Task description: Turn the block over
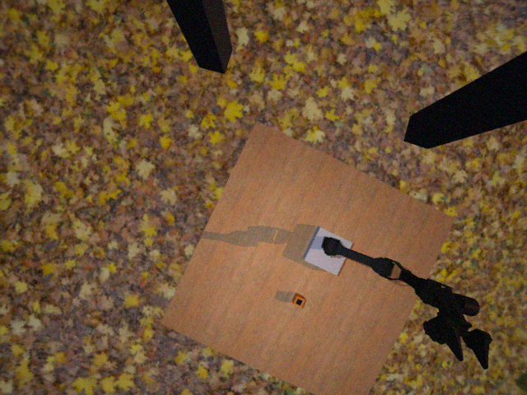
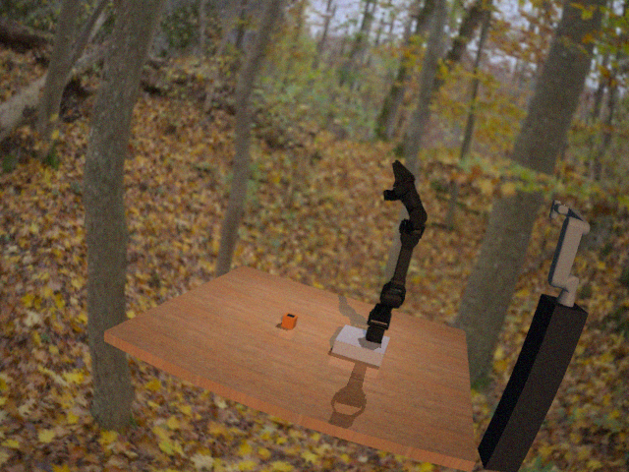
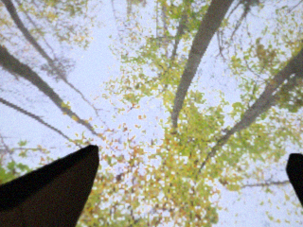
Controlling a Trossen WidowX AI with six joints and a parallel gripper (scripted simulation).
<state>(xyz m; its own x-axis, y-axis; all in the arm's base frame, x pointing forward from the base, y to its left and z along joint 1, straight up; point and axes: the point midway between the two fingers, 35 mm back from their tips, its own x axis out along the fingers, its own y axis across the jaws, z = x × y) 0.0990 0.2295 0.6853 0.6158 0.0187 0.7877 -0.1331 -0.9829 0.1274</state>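
My gripper tip is 73 cm above the orange block, 29 cm to the left of it and 24 cm short of it.
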